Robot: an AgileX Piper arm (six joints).
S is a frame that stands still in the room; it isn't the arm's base.
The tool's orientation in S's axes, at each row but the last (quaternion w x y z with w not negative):
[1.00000 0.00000 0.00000 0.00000]
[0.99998 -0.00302 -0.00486 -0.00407]
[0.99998 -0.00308 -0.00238 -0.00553]
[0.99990 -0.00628 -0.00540 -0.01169]
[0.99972 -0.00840 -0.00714 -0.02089]
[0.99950 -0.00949 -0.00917 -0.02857]
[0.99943 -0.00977 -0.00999 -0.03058]
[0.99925 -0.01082 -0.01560 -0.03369]
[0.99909 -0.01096 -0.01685 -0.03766]
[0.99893 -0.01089 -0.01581 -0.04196]
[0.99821 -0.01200 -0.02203 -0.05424]
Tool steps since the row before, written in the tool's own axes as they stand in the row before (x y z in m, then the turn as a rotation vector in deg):
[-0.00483 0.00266 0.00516 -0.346 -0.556 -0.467]
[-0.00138 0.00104 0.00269 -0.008 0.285 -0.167]
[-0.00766 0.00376 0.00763 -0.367 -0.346 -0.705]
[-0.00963 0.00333 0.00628 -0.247 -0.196 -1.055]
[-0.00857 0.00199 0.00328 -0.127 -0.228 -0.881]
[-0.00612 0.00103 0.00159 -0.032 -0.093 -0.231]
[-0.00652 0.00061 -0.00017 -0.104 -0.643 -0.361]
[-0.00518 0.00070 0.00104 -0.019 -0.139 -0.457]
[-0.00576 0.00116 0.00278 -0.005 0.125 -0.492]
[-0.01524 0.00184 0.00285 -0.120 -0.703 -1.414]
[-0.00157 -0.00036 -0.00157 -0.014 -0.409 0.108]
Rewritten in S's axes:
[-0.00483 0.00266 0.00516 -0.346 -0.556 -0.467]
[-0.00140 0.00107 0.00267 -0.004 0.284 -0.169]
[-0.00765 0.00389 0.00757 -0.367 -0.346 -0.705]
[-0.00962 0.00363 0.00613 -0.240 -0.204 -1.055]
[-0.00852 0.00240 0.00312 -0.124 -0.238 -0.879]
[-0.00608 0.00141 0.00145 -0.033 -0.096 -0.230]
[-0.00647 0.00100 -0.00032 -0.136 -0.643 -0.351]
[-0.00515 0.00107 0.00086 -0.014 -0.148 -0.454]
[-0.00574 0.00165 0.00256 0.021 0.114 -0.494]
[-0.01511 0.00317 0.00232 -0.135 -0.723 -1.402]
[-0.00153 -0.00023 -0.00163 -0.063 -0.402 0.116]

